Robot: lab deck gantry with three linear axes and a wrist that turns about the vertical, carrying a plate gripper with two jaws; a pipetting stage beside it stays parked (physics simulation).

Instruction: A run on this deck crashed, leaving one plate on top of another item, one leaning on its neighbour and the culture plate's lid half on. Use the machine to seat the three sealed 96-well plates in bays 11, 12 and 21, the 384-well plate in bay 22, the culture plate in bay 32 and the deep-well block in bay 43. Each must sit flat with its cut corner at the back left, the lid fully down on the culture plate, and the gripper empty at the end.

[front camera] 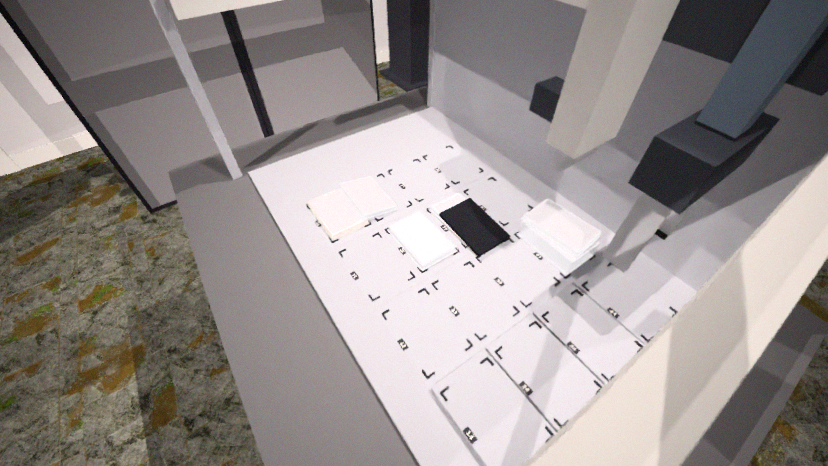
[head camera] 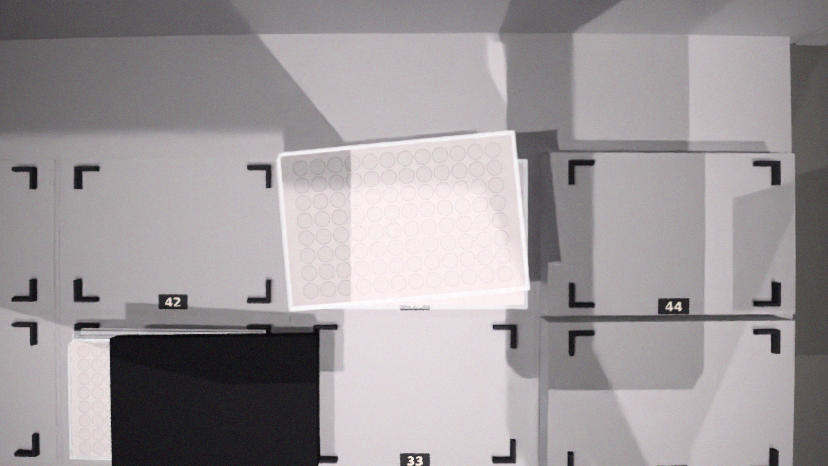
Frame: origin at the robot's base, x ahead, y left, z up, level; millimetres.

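Where they show: gripper, fingertip midpoint: (front camera: pixel 635 246); robot's base, link origin: (front camera: pixel 308 206).
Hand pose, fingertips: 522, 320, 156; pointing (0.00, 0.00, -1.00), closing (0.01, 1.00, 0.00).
Things, the pixels of their centre, and the offset from my fingertips, as dx, dy, dz.
- sealed 96-well plate, body centre: (head camera: pixel 402 221) (front camera: pixel 560 225) -137, +51, -108
- deep-well block, body centre: (head camera: pixel 414 234) (front camera: pixel 556 238) -130, +44, -136
- culture plate, body centre: (head camera: pixel 166 396) (front camera: pixel 461 217) -294, -62, -149
- white 384-well plate, body centre: (front camera: pixel 421 238) -294, -170, -149
- cream-edged sealed plate, body centre: (front camera: pixel 337 212) -458, -276, -149
My gripper (front camera: pixel 644 247) is open and empty, right of the stack at bay 43 and above the deck. The head camera does not show it. A sealed 96-well plate (front camera: pixel 562 224) (head camera: pixel 405 219) lies turned a little on top of the deep-well block (front camera: pixel 544 246) (head camera: pixel 498 299). The culture plate (front camera: pixel 449 202) (head camera: pixel 86 399) is at bay 32; its black lid (front camera: pixel 475 226) (head camera: pixel 214 399) is shifted right, leaving the left wells uncovered. The white 384-well plate (front camera: pixel 424 238) is at bay 22. A sealed plate (front camera: pixel 369 195) leans on a cream-edged sealed plate (front camera: pixel 337 213) around bays 21 and 11.
The pale pipetting stage (front camera: pixel 602 81) hangs behind and left of my gripper. Bay labels 42 (head camera: pixel 172 301), 44 (head camera: pixel 673 306) and 33 (head camera: pixel 414 460) surround the stack. A pale upright post (front camera: pixel 202 98) stands at the deck's left edge. Raised panels lie at the right bays.
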